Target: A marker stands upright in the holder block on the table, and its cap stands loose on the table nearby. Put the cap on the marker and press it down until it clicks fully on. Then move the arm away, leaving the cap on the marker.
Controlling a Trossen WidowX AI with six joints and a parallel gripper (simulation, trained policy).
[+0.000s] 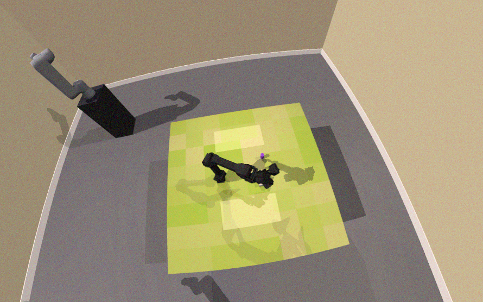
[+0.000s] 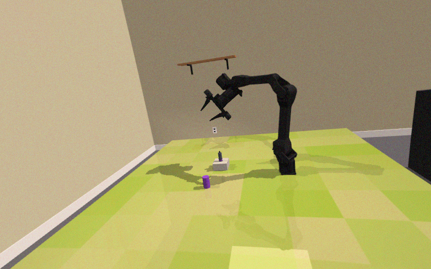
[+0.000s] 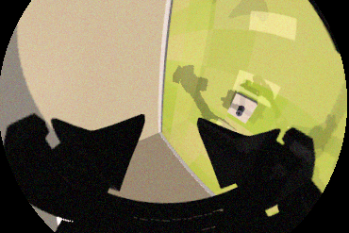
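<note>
Right now my gripper tip is 250 mm above the purple cap, 230 mm to the right of it and 30 mm past it. Also, from my gripper tip: holder block (260 mm below, 60 mm behind, 30 mm to the left).
</note>
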